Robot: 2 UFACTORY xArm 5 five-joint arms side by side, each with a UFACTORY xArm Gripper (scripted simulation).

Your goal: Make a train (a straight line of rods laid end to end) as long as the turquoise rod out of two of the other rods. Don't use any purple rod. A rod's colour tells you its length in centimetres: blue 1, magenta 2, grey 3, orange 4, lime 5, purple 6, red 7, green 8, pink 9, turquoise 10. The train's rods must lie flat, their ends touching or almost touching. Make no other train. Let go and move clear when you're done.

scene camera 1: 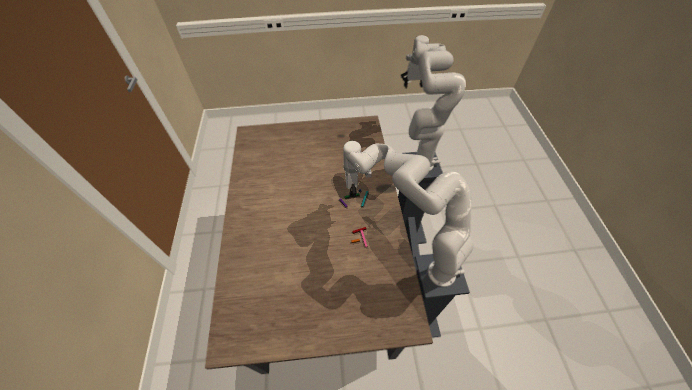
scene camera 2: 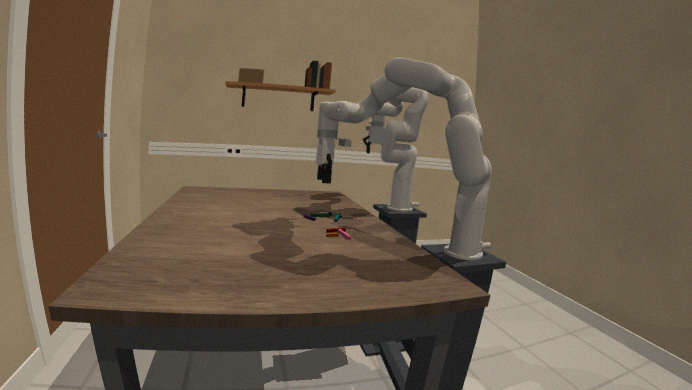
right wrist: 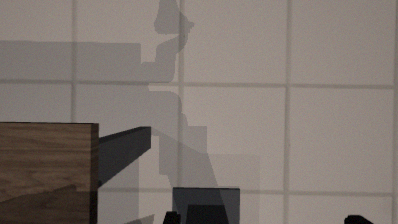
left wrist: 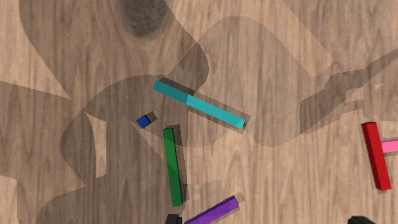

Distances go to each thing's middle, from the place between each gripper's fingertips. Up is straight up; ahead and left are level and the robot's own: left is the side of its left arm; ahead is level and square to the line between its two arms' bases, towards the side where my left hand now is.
Now: the green rod (left wrist: 168, 134) 15 cm below my left hand (scene camera 2: 323, 181) and 6 cm to the right of it. Also, from my left hand: turquoise rod (left wrist: 158, 86): 15 cm below, 7 cm behind, 4 cm to the right; red rod (left wrist: 370, 131): 15 cm to the left, 15 cm below, 4 cm behind.
Right now my right hand is 640 mm to the right of the turquoise rod, 300 mm short of it and 240 mm above it. From my right hand the other things lie so: green rod (620 mm to the left, 360 mm ahead, 240 mm below); red rod (830 mm to the left, 330 mm ahead, 240 mm below).
